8 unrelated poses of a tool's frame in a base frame.
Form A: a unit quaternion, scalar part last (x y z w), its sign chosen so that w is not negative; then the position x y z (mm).
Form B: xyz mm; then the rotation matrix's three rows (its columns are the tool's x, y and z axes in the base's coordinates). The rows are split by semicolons. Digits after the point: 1 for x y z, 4 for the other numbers.
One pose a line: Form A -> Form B
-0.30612 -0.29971 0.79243 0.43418 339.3 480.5 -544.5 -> 339.3 480.5 -544.5; -0.4356 -0.5046 -0.7454; 0.8716 -0.4433 -0.2092; -0.2249 -0.7408 0.6329
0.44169 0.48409 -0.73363 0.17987 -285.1 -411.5 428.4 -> -285.1 -411.5 428.4; -0.5451 0.6916 -0.4739; 0.1637 -0.4666 -0.8692; -0.8222 -0.5514 0.1411
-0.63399 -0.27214 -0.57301 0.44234 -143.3 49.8 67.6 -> -143.3 49.8 67.6; 0.1952 0.8520 0.4858; -0.1619 -0.4606 0.8727; 0.9673 -0.2490 0.0480
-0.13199 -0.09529 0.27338 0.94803 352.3 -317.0 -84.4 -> 352.3 -317.0 -84.4; 0.8324 -0.4932 -0.2528; 0.5435 0.8157 0.1982; 0.1085 -0.3024 0.9470
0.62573 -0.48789 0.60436 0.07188 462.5 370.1 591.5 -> 462.5 370.1 591.5; -0.2066 -0.6975 0.6862; -0.5237 -0.5136 -0.6797; 0.8265 -0.4998 -0.2592
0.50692 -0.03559 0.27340 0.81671 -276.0 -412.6 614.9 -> -276.0 -412.6 614.9; 0.8480 -0.4827 0.2191; 0.4105 0.3366 -0.8475; 0.3353 0.8086 0.4835
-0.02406 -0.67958 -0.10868 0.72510 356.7 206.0 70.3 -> 356.7 206.0 70.3; 0.0527 0.1903 -0.9803; -0.1249 0.9752 0.1826; 0.9908 0.1128 0.0752
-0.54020 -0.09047 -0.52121 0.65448 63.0 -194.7 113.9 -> 63.0 -194.7 113.9; 0.4403 0.7800 0.4447; -0.5845 -0.1269 0.8014; 0.6815 -0.6128 0.4000
